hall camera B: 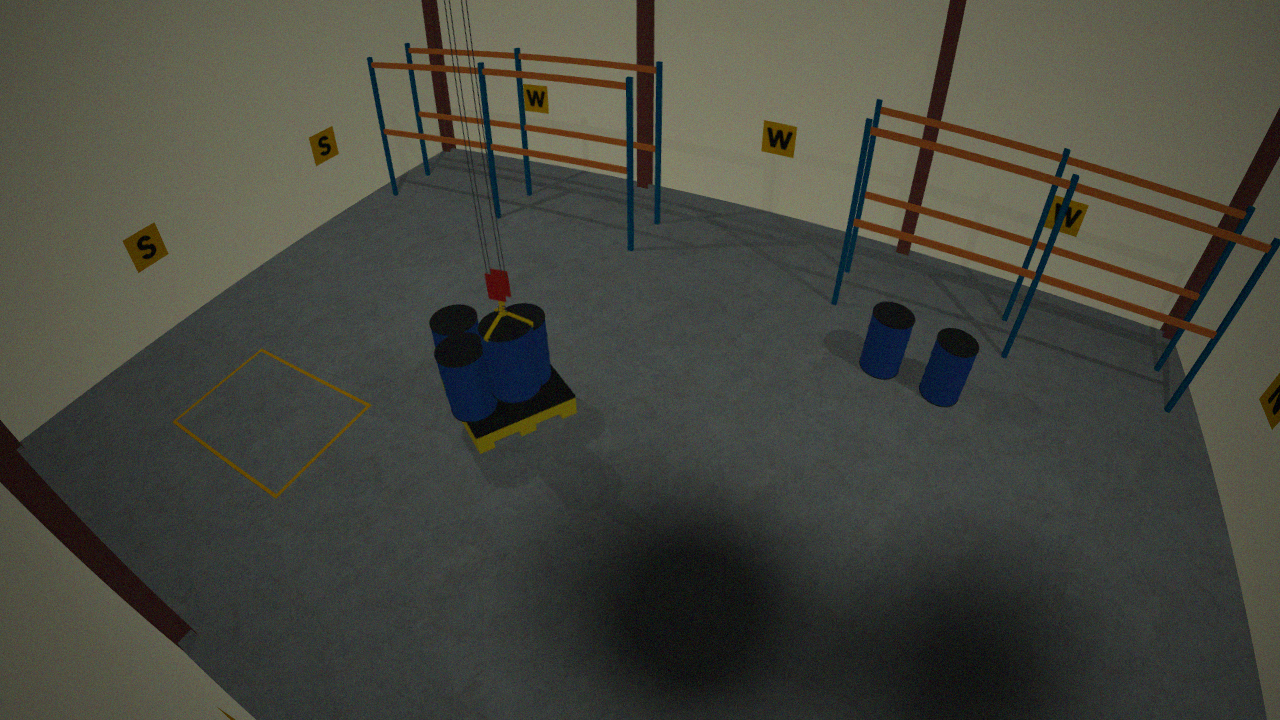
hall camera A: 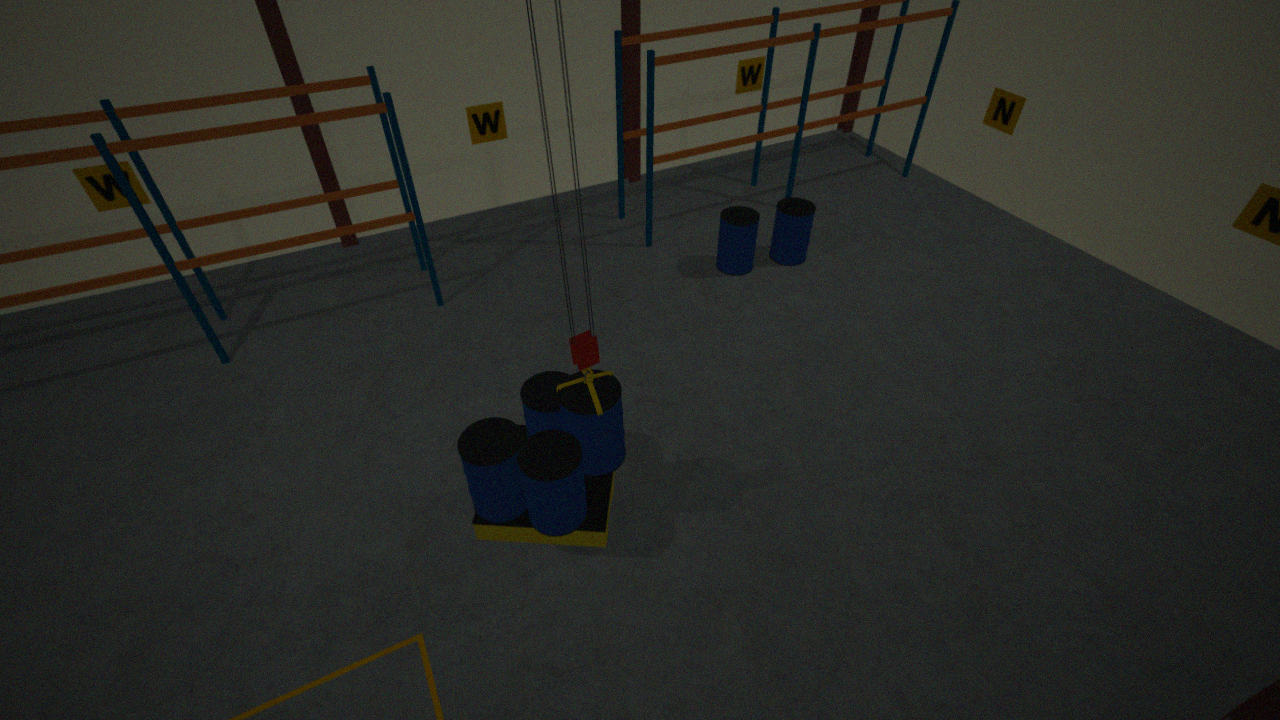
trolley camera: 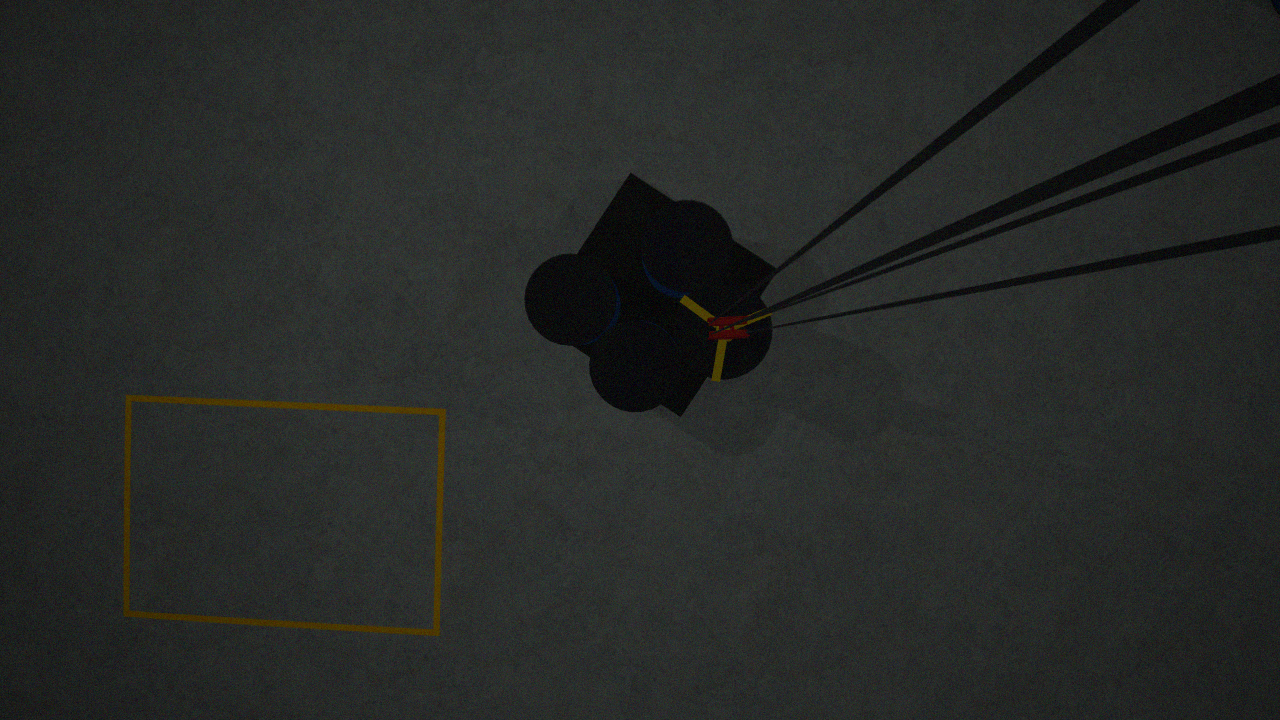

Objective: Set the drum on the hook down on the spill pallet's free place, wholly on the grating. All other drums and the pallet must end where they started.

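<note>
My yellow three-armed gripper (hall camera A: 586, 385) (hall camera B: 508, 322) (trolley camera: 721, 330) is shut on a blue drum (hall camera A: 601, 438) (hall camera B: 514, 367) (trolley camera: 747, 351). The held drum hangs upright, at the pallet's outer edge in the trolley view. The spill pallet (hall camera A: 541, 535) (hall camera B: 526, 424) (trolley camera: 677, 402) carries three drums: one (hall camera A: 492, 474) (hall camera B: 452, 320) (trolley camera: 563, 299), a second (hall camera A: 556, 492) (hall camera B: 465, 385) (trolley camera: 631, 368) and a third (hall camera A: 540, 420) (hall camera B: 528, 313) (trolley camera: 687, 234). The held drum overlaps them in the views; its gaps are unclear. Bare grating (trolley camera: 619, 213) shows at the upper corner.
Two loose drums, one (hall camera A: 736, 241) (hall camera B: 884, 344) and another (hall camera A: 791, 234) (hall camera B: 948, 368), stand by the right rack (hall camera A: 648, 152) (hall camera B: 1040, 268). Another rack (hall camera A: 268, 125) (hall camera B: 630, 161) stands left. A yellow floor rectangle (hall camera A: 327, 677) (hall camera B: 315, 377) (trolley camera: 286, 404) lies beyond the pallet.
</note>
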